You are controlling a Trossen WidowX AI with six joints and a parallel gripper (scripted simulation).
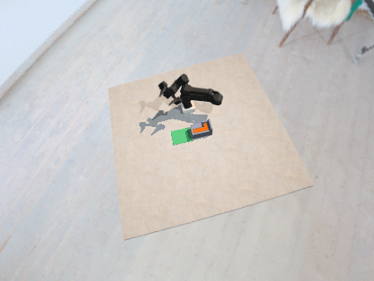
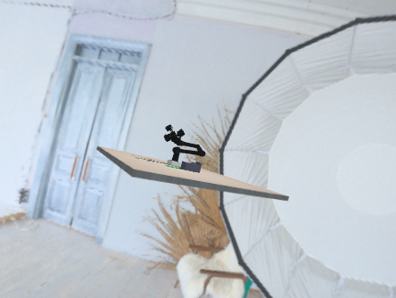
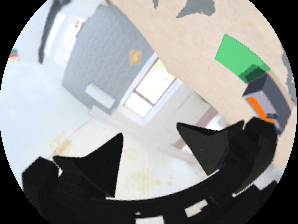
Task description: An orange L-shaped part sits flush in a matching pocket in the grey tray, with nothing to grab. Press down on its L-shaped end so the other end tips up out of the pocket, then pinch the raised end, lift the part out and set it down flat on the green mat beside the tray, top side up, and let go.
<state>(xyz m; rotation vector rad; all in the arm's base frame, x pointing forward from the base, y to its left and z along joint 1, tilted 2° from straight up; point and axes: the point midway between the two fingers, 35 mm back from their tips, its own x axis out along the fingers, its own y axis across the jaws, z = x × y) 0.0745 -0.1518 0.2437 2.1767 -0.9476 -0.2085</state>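
Now: the orange L-shaped part 160 mm ahead of my gripper tip, 200 mm to the left of it and 250 mm below it. Also, from my gripper tip: green mat 140 mm ahead, 40 mm to the left, 310 mm below.
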